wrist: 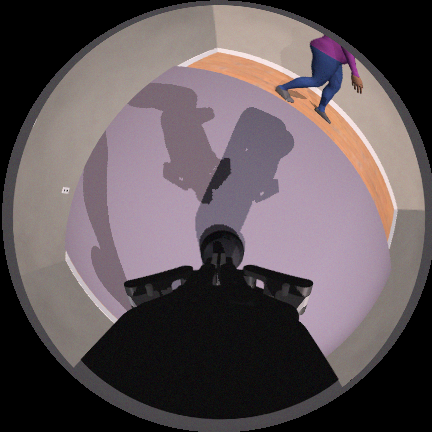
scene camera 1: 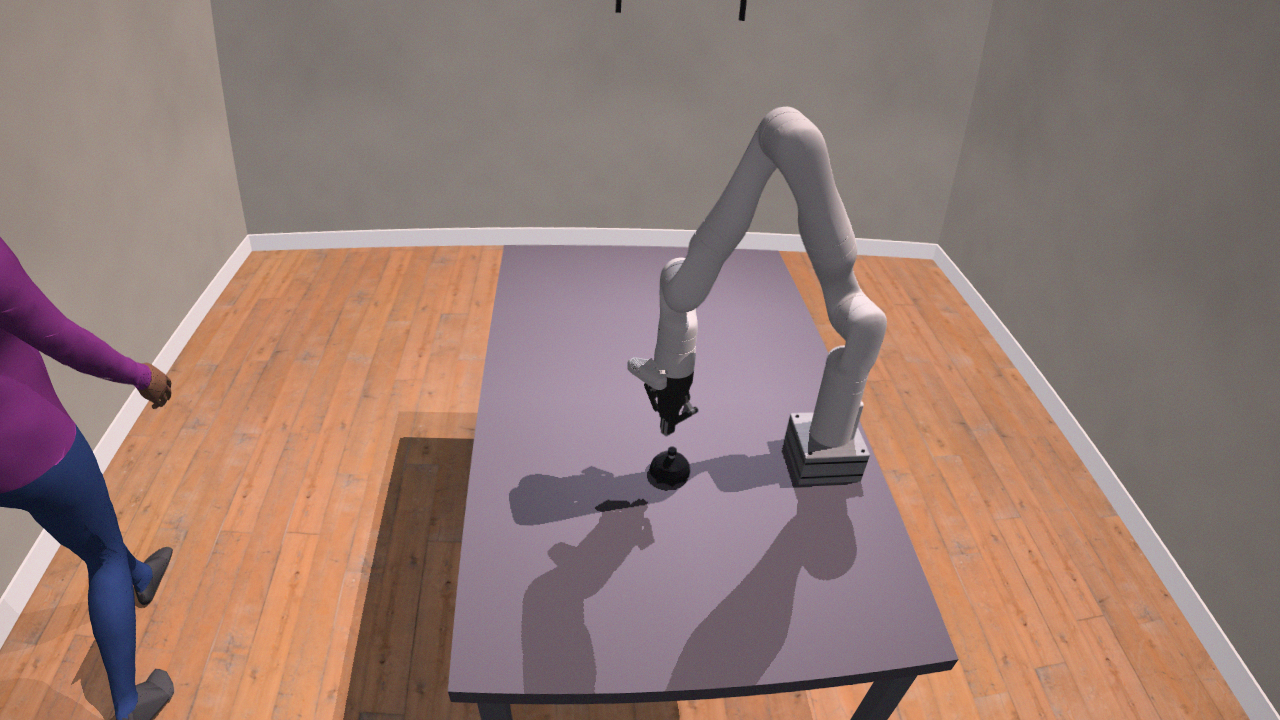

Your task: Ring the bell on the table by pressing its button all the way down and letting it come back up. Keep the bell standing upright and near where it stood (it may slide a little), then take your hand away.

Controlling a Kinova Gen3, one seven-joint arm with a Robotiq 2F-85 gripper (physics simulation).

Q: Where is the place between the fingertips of my gripper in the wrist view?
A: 219,260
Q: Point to a black round bell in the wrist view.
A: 221,241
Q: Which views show the black round bell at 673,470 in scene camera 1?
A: The wrist view and scene camera 1: all of them.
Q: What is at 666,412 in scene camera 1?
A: My gripper.
